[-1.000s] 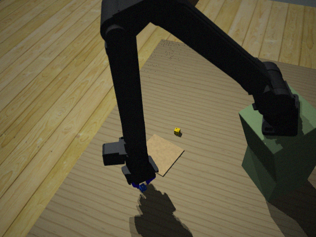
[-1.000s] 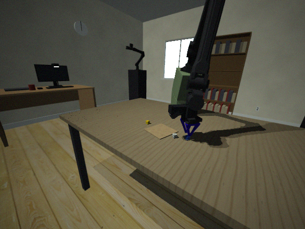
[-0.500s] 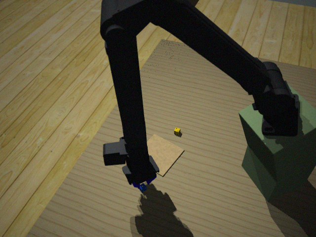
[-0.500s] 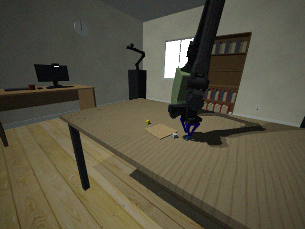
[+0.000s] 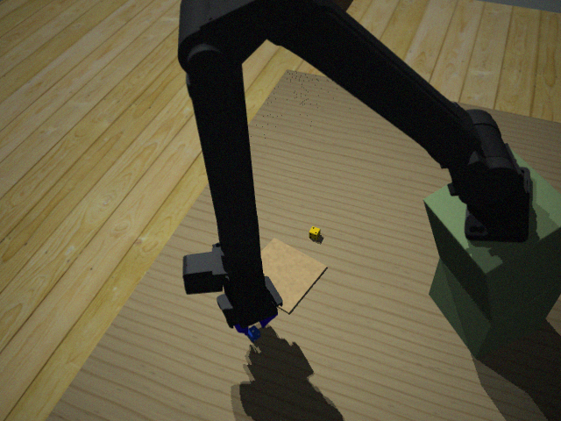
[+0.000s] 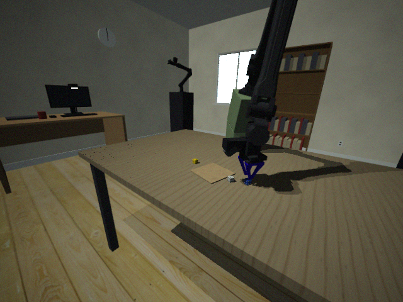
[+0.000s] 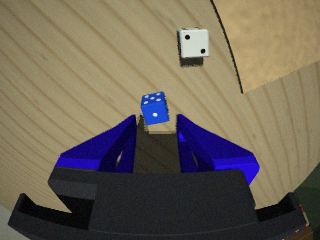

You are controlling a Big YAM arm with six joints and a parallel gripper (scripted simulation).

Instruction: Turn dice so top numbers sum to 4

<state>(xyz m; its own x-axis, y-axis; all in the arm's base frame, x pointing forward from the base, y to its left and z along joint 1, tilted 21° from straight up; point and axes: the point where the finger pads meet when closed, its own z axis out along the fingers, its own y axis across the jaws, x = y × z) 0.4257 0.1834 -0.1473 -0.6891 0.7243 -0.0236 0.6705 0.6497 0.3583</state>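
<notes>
Right now the blue die is 3 cm below my hand. Also, from my hand: tan mat (16 cm to the right, 3 cm below); yellow die (4 cm behind, 28 cm to the right, 3 cm below); white die (2 cm ahead, 6 cm to the right, 3 cm below).
</notes>
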